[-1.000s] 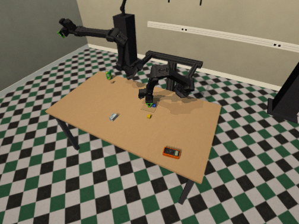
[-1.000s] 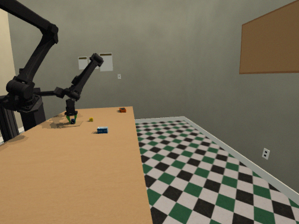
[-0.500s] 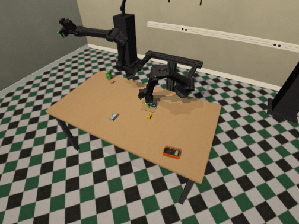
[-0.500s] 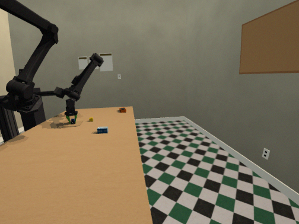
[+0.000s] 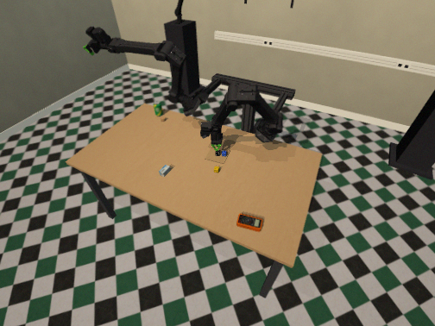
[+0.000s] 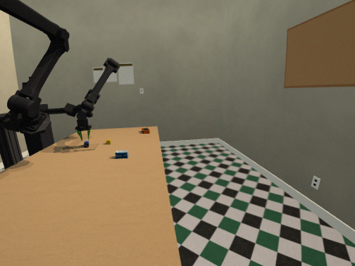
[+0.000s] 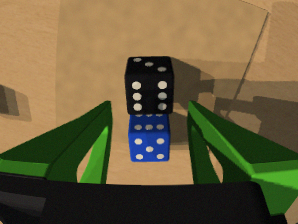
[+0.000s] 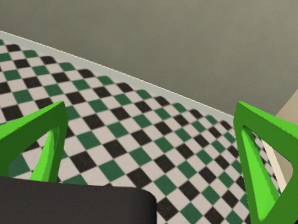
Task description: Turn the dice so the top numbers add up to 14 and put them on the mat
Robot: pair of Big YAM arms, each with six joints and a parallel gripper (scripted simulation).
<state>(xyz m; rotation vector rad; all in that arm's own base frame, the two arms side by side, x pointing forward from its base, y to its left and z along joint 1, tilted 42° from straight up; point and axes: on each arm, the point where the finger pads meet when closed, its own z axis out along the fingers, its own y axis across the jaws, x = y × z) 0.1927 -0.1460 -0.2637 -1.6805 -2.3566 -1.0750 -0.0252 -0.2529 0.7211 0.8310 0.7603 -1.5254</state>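
Right now my left hand is 50 mm above the black die. The rest, counted from my left hand: blue die (50 mm to the left, 50 mm below, 20 mm behind); then tan mat (60 mm below); then yellow die (140 mm ahead, 80 mm to the left, 50 mm below).
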